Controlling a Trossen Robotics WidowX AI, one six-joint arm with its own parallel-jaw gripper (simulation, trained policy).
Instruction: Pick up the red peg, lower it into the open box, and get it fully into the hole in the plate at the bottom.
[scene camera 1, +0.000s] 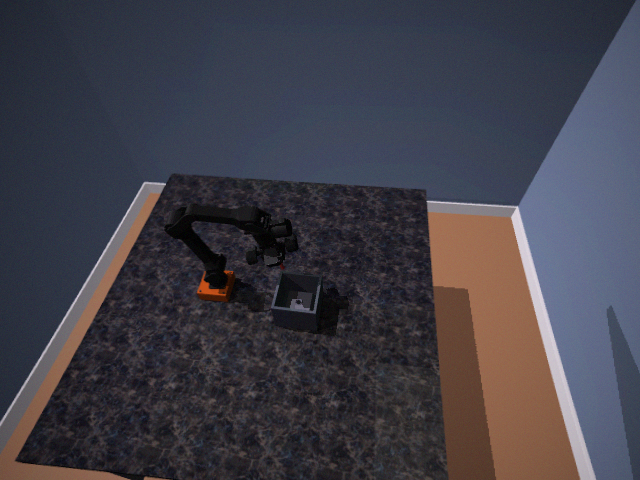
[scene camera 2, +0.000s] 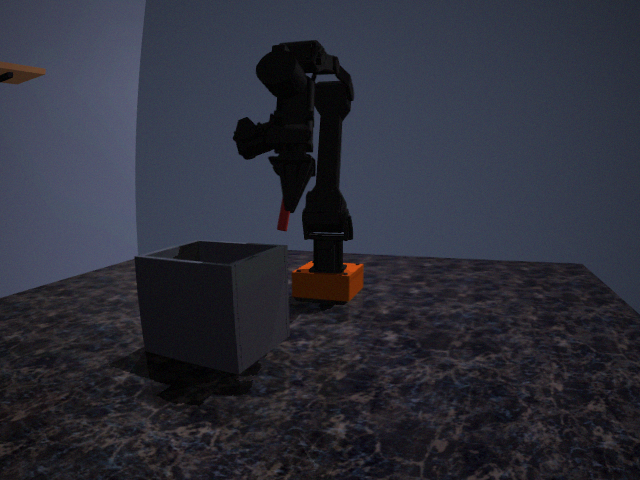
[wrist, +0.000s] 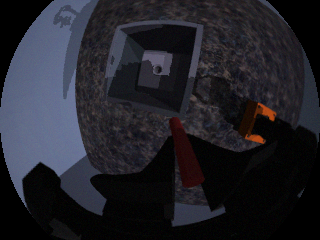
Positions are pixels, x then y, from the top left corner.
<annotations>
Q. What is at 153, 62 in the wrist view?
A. A plate.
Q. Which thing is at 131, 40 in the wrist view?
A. A grey box.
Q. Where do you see the gripper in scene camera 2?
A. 289, 212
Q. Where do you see the gripper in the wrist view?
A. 178, 138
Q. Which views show the grey box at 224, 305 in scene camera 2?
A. Scene camera 1, scene camera 2 and the wrist view: all of them.
</annotations>
